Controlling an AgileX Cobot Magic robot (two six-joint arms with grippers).
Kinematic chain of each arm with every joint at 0, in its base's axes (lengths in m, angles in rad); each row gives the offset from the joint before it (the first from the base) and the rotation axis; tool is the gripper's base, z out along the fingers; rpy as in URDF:
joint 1: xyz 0 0 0.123 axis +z
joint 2: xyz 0 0 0 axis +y
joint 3: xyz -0.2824 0 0.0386 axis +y
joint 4: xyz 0.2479 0 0.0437 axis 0.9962 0 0.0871
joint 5: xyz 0 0 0 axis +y
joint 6: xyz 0.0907 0 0.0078 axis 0.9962 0 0.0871
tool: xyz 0 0 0 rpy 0 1.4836 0
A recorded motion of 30 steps. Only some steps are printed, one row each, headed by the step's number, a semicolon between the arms.
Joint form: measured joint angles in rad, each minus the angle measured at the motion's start. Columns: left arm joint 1, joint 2, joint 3, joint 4, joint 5, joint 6; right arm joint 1, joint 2, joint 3, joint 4, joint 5, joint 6.
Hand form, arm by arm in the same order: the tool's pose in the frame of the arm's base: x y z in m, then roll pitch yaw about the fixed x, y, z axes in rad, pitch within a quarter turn. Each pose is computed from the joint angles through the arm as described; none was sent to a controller.
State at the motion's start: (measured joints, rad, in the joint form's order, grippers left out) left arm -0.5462 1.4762 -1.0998 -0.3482 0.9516 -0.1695; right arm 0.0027 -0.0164 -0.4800 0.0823 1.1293 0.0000
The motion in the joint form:
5: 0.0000 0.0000 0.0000 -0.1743 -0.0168 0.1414; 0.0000 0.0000 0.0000 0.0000 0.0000 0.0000
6: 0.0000 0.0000 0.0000 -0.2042 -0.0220 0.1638; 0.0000 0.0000 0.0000 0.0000 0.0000 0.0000
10: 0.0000 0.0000 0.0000 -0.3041 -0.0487 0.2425; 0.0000 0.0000 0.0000 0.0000 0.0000 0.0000
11: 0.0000 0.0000 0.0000 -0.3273 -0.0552 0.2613; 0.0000 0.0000 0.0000 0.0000 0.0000 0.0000
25: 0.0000 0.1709 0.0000 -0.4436 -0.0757 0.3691; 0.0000 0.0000 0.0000 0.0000 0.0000 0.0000
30: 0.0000 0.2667 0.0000 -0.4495 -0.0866 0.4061; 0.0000 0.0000 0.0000 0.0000 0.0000 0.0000
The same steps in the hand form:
5: 0.2305 -0.1829 0.2810 -2.6162 0.2531 2.9330; -0.0083 0.0067 0.2663 3.0095 1.0228 3.0768
6: 0.2302 -0.1848 0.2822 -2.5925 0.2595 2.9314; -0.0083 0.0067 0.2663 3.0095 1.0228 3.0768
10: 0.2304 -0.1909 0.2868 -2.5138 0.2938 2.9329; -0.0083 0.0067 0.2663 3.0095 1.0228 3.0768
11: 0.2306 -0.1923 0.2879 -2.4959 0.3028 2.9342; -0.0083 0.0067 0.2663 3.0095 1.0228 3.0768
25: 0.2516 -0.2113 0.2400 -2.4681 0.1883 2.9136; -0.0083 0.0067 0.2663 3.0095 1.0228 3.0768
30: 0.2609 -0.2167 0.2087 -2.4984 0.1265 2.8896; -0.0083 0.0067 0.2663 3.0095 1.0228 3.0768

